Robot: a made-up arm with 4 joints.
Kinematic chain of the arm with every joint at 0, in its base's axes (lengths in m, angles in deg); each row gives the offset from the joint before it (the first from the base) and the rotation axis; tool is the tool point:
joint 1: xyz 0 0 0.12 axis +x
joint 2: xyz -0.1 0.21 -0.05 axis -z
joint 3: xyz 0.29 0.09 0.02 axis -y
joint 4: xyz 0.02 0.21 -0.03 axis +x
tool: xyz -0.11 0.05 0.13
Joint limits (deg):
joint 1: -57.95..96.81
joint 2: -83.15..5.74
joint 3: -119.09..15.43
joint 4: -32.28..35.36
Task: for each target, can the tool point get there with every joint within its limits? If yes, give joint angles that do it. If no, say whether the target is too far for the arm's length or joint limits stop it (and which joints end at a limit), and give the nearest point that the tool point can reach.
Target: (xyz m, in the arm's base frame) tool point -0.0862 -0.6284 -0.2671
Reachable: no: joint limits stop it (at a limit: joint 1, joint 2, joint 3, joint 4) | nearest point -0.3427 0.2606 -0.2073 | short by 0.927 m
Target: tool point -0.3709 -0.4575 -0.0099
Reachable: no: joint limits stop it (at a limit: joint 1, joint 2) | nearest point -0.3621 -0.1097 0.5340 | short by 0.646 m
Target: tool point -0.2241 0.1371 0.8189
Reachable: yes | joints 73.60 -63.14 -86.75 5.96
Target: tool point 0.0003 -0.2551 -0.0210
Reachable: no: joint limits stop it (at a limit: joint 1, joint 2, joint 3, joint 4) | nearest point 0.1010 0.2824 -0.2420 | short by 0.590 m
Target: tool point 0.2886 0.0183 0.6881
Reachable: yes | joints 82.59 -0.94 -92.71 0.32
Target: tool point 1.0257 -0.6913 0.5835
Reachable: no: too far | nearest point 0.3281 -0.1174 0.6019 | short by 0.904 m
